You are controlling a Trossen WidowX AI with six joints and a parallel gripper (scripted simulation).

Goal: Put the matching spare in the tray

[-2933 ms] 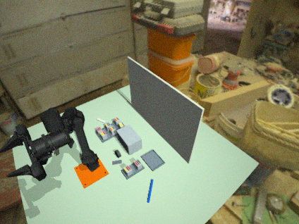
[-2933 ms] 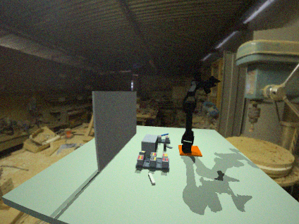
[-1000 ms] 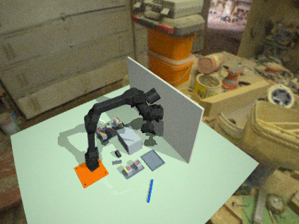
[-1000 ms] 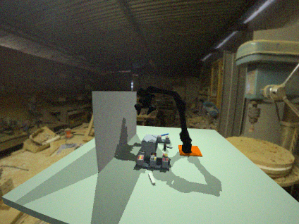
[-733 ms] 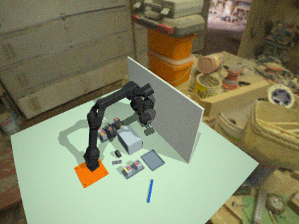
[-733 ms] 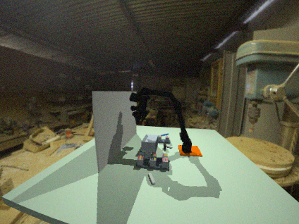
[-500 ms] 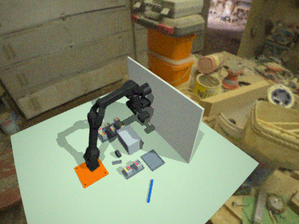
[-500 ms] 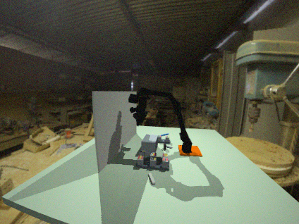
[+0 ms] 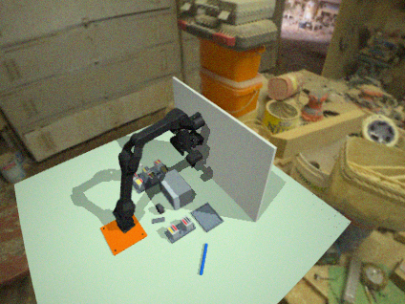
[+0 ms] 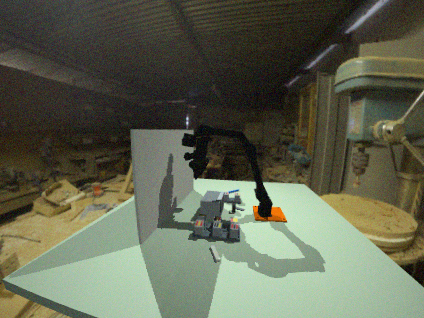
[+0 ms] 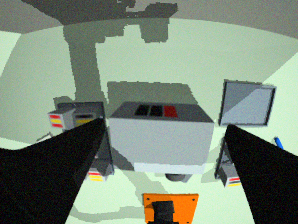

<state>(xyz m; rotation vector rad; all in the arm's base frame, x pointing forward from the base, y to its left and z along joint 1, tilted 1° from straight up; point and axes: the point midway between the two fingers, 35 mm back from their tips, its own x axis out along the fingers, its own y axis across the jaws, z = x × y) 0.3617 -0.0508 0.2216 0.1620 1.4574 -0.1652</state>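
The grey spare is 17 cm behind my gripper tip, 16 cm below it and 15 cm to the right of it. The rest, counted from my gripper tip: grey tray (19 cm to the right, 19 cm below, 7 cm behind); white stick (36 cm to the left, 19 cm below, 9 cm behind); tall grey panel (14 cm ahead, 3 cm to the right, 3 cm above).
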